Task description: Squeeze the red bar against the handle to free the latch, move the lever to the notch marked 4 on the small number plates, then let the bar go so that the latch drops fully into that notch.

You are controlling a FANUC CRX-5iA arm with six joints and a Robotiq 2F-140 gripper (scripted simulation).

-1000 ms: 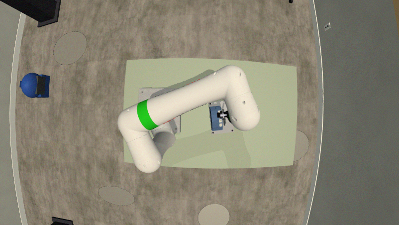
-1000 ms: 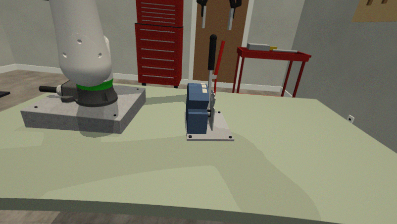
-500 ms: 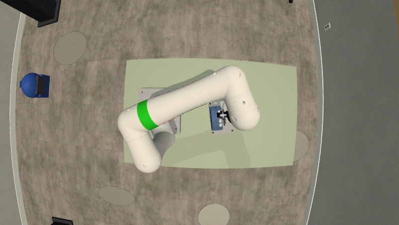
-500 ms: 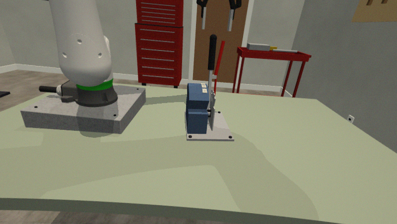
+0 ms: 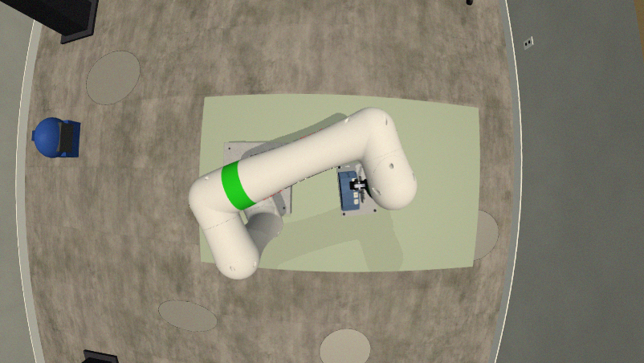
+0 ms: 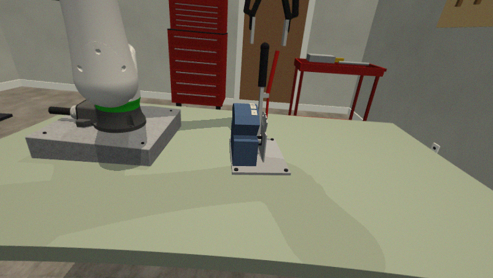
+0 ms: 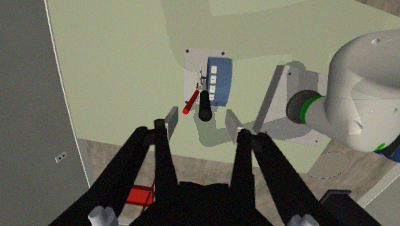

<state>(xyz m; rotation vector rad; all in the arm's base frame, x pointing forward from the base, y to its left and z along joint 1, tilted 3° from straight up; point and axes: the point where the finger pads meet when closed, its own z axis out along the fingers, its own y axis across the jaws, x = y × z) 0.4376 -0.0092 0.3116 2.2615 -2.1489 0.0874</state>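
Now: the red bar 17 cm below my hand, 2 cm ahead of it and 1 cm to the right of it.
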